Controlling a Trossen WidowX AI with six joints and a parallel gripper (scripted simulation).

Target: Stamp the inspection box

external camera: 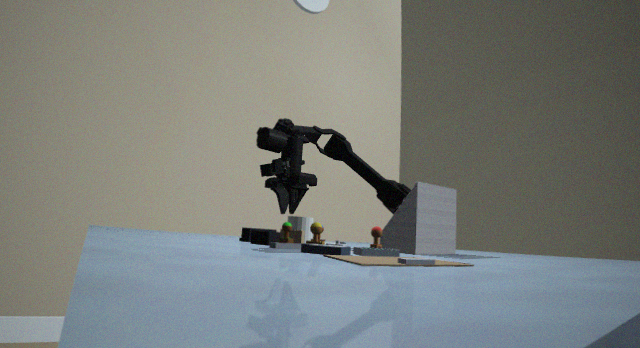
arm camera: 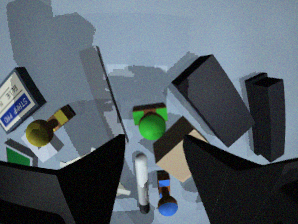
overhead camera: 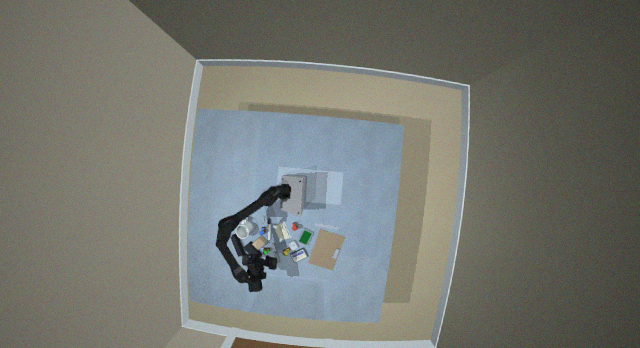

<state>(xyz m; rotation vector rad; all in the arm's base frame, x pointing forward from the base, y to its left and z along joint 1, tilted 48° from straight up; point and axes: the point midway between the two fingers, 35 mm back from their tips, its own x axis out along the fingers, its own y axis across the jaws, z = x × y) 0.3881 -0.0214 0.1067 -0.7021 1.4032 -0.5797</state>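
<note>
Now: gripper tip 7 cm above the green-knobbed stamp. From my gripper tip the other things lie so: black block: 8 cm to the right, 7 cm below, 2 cm ahead; then brown box: 6 cm below, 5 cm to the right, 5 cm behind; then grey strip: 8 cm below, 6 cm to the left, 1 cm ahead.
</note>
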